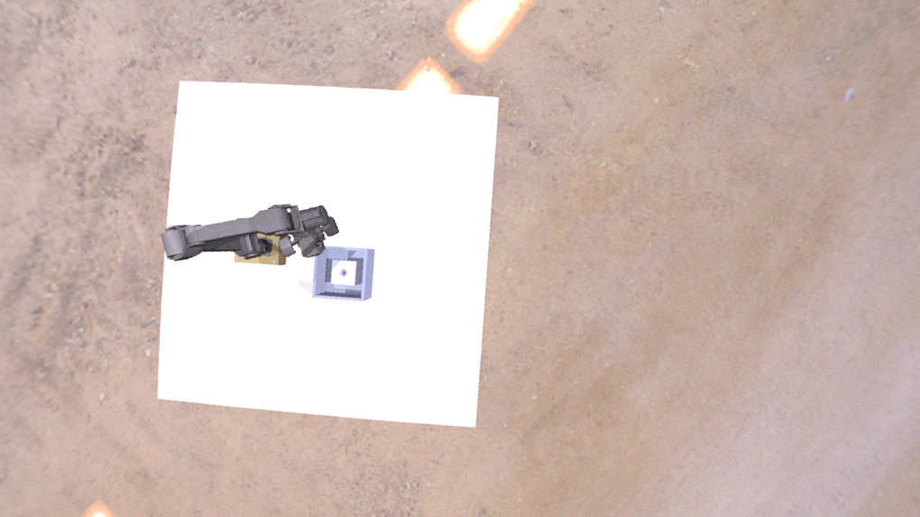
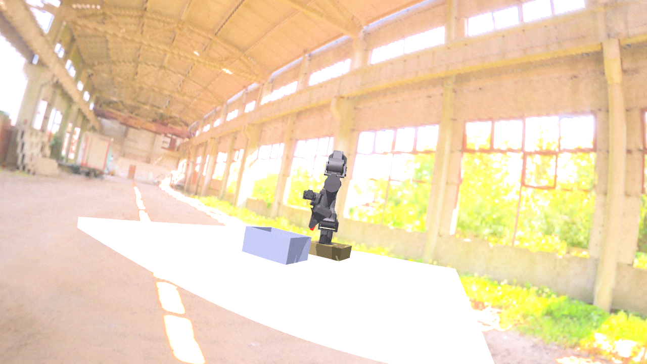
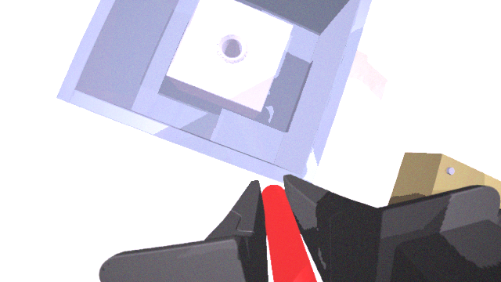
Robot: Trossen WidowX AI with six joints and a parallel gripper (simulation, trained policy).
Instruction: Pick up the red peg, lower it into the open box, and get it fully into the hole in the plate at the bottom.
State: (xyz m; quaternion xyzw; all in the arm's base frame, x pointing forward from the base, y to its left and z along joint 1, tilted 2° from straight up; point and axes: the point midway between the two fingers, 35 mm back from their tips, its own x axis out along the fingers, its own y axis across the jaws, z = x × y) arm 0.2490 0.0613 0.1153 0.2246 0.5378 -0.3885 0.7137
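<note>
Right now the box is 7 cm ahead of my gripper tip, 9 cm to the right of it and 11 cm below it. Round my gripper tip: red peg: 1 cm behind, 2 cm to the left, 3 cm above.
</note>
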